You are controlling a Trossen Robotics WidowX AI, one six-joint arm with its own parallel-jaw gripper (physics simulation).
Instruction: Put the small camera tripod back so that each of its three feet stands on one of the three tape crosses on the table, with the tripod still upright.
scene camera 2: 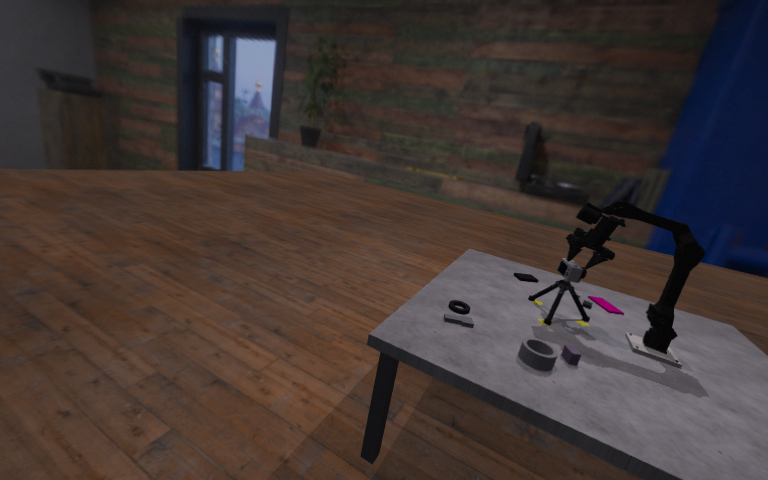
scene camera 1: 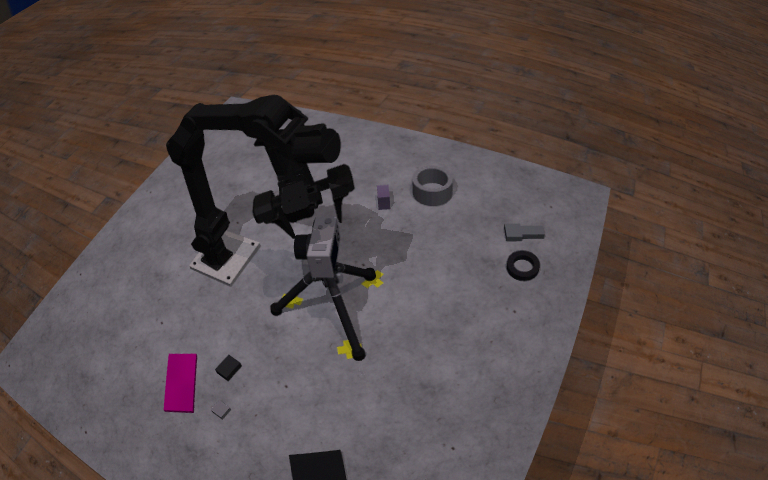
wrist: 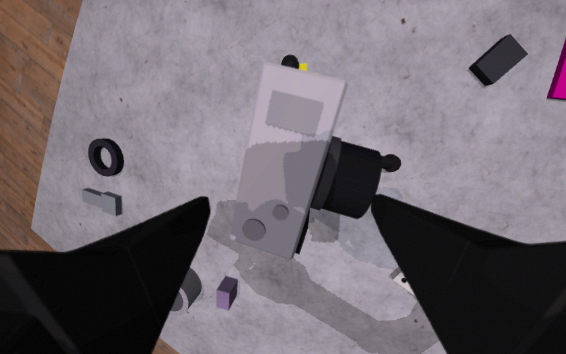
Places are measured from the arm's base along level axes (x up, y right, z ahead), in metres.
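Where they show: gripper, between the fingertips: (scene camera 2: 576, 264) (scene camera 1: 317, 229) (wrist: 291, 203); arm's base, origin of its link: (scene camera 2: 654, 346) (scene camera 1: 216, 257).
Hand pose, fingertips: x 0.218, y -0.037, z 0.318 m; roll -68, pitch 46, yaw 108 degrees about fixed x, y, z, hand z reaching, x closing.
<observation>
Each offset is from my fingertips to the top centre of the thing. "*": to the spot under its first point.
The tripod (scene camera 1: 344, 316) (scene camera 2: 556, 302) stands upright with a light grey camera (scene camera 1: 323, 243) (scene camera 2: 573, 271) (wrist: 295, 115) on top. In scene camera 1, its front foot @[* dx -0.216, dy +0.081, dz +0.123 m] (scene camera 1: 357, 354) is at the right edge of the front yellow cross @[dx -0.231, dy +0.071, dz +0.096 m] (scene camera 1: 344, 349). Its left foot @[* dx -0.213, dy +0.081, dz -0.088 m] (scene camera 1: 275, 309) is left of the left cross @[* dx -0.176, dy +0.058, dz -0.050 m] (scene camera 1: 293, 301), apart from it. Its right foot @[* dx -0.210, dy -0.108, dz +0.032 m] (scene camera 1: 370, 273) overlaps the upper left of the right cross @[dx -0.231, dy -0.111, dz +0.034 m] (scene camera 1: 376, 280). My gripper (scene camera 1: 316, 227) (scene camera 2: 578, 263) (wrist: 291, 203) is open and empty, its fingertips above and on either side of the camera's rear part. Contact is unclear.
A purple block @[dx -0.191, dy -0.328, dz -0.075 m] (scene camera 1: 383, 197) (wrist: 227, 293) and grey ring @[dx -0.183, dy -0.422, dz +0.010 m] (scene camera 1: 432, 194) (scene camera 2: 536, 359) are behind the tripod. A black ring @[dx -0.216, dy -0.307, dz +0.314 m] (scene camera 1: 512, 273) and grey piece @[dx -0.216, dy -0.408, dz +0.275 m] (scene camera 1: 523, 232) lie right. A magenta slab @[dx -0.223, dy +0.360, dz -0.158 m] (scene camera 1: 180, 383), dark block @[dx -0.216, dy +0.260, dz -0.087 m] (scene camera 1: 228, 367) and black slab @[dx -0.216, dy +0.347, dz +0.206 m] (scene camera 1: 317, 466) lie in front.
</observation>
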